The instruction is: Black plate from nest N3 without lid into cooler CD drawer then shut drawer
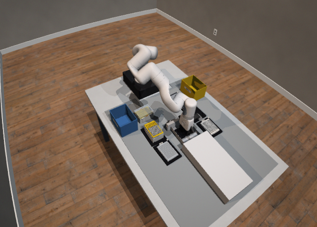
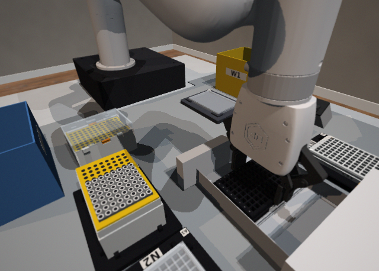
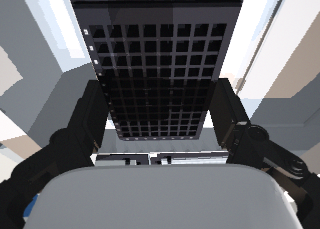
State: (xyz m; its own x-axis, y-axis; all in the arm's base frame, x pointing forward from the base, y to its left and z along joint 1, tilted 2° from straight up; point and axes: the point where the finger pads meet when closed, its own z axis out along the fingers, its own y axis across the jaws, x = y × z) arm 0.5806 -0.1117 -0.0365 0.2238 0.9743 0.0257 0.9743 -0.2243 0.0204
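My gripper is now 10 mm above the black plate. The rest, counted from my hand: white cooler CD (170 mm ahead, 40 mm to the right, 10 mm below); yellow tip rack (150 mm behind, 170 mm to the right, 20 mm above); white plate (100 mm ahead, 170 mm to the left, 20 mm below).
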